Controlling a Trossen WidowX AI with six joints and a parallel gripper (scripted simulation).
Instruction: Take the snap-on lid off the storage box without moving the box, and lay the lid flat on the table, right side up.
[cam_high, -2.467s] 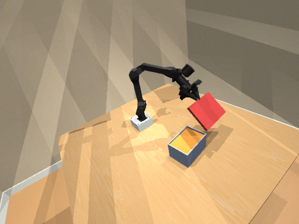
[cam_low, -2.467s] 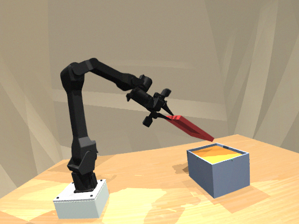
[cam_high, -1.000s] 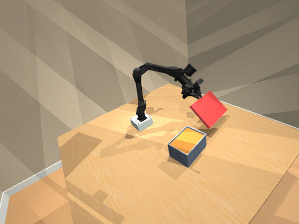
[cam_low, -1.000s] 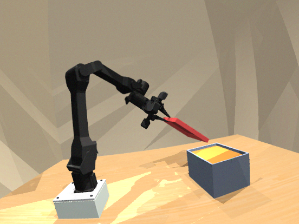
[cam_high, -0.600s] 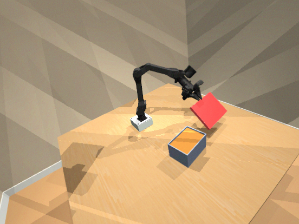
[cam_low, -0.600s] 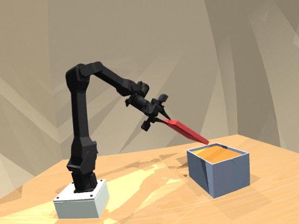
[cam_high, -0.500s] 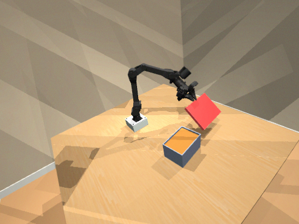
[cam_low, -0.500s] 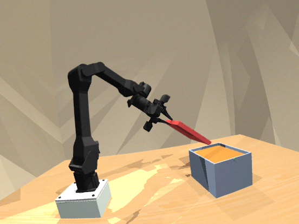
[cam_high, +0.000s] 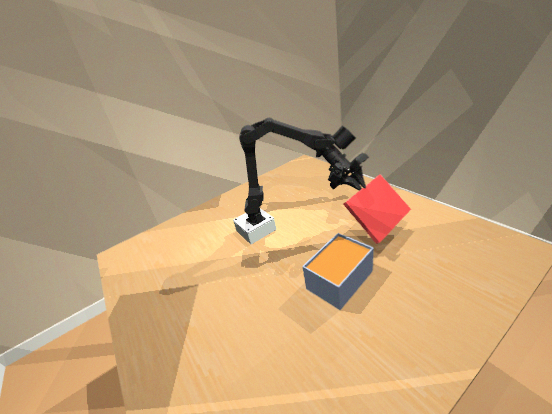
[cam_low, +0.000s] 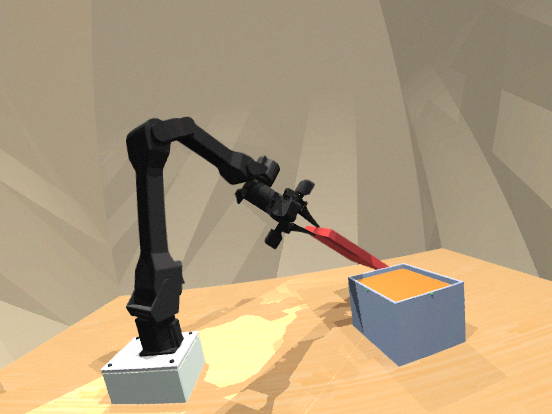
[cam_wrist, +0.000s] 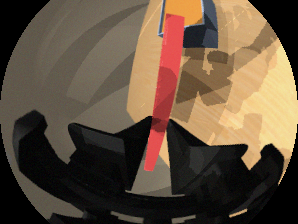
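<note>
Right now the red lid is 60 mm ahead of my gripper tip, 10 mm to the left of it and 50 mm below it. From my gripper tip the other things lie so: storage box 110 mm ahead, 260 mm to the right, 140 mm below.
</note>
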